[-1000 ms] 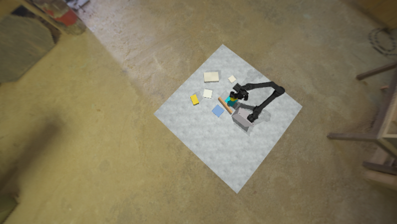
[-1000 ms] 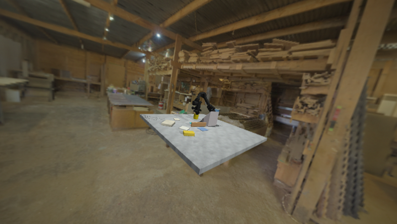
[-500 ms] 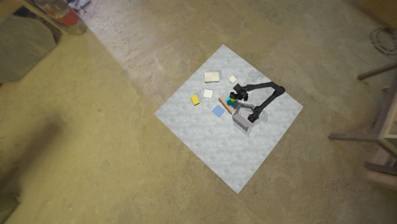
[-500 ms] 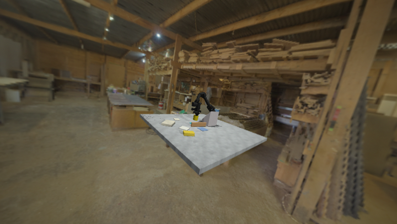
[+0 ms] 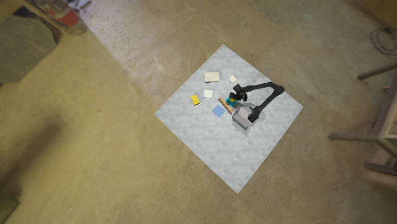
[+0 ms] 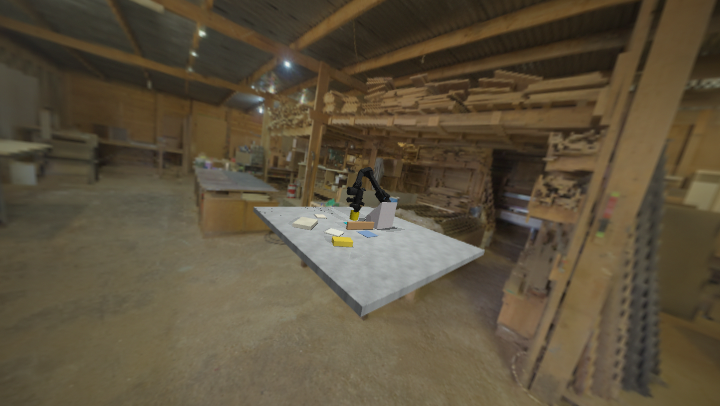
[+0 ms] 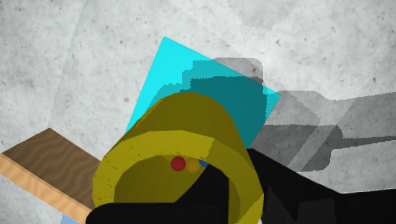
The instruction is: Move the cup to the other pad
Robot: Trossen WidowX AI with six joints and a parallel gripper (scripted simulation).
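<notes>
My gripper tip is now 8 cm above the cyan pad, 2 cm to the right of it and 2 cm short of it. The rest, counted from my gripper tip: yellow cup 2 cm to the left, 2 cm ahead; then blue pad 22 cm to the left, 8 cm below, 5 cm ahead; then wooden bar 12 cm to the left, 6 cm below, 3 cm ahead.
</notes>
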